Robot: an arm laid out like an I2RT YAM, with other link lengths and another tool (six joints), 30 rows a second.
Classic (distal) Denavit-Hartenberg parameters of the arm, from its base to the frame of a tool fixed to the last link. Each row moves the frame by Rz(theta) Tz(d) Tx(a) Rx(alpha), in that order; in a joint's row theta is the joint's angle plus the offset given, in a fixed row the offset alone. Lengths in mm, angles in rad.
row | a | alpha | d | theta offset
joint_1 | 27 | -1.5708 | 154.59 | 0
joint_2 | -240.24 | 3.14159 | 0 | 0
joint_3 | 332.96 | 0 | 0 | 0.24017
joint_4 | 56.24 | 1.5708 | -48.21 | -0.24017
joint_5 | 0 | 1.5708 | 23.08 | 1.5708
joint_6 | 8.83 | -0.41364 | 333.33 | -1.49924
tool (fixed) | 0 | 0 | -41.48 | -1.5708
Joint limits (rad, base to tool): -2.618..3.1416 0..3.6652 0..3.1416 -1.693..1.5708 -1.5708..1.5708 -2.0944..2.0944
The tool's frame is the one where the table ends.
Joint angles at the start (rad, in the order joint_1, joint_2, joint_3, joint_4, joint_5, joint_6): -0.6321, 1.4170, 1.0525, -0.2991, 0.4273, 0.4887
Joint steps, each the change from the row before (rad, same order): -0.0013, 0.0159, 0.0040, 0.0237, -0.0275, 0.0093; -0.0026, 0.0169, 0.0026, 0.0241, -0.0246, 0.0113; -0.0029, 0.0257, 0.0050, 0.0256, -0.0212, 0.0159; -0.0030, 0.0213, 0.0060, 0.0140, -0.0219, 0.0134
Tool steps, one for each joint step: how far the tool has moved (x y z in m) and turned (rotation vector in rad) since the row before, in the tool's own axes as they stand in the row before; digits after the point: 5 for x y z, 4 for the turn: 0.01042, -0.00208, -0.00002, 0.0108, 0.0280, 0.0114; 0.00891, -0.00245, 0.00157, 0.0113, 0.0235, 0.0130; 0.00840, -0.00410, 0.00448, 0.0143, 0.0179, 0.0148; 0.00660, -0.00503, 0.00364, 0.0174, 0.0150, 0.0084
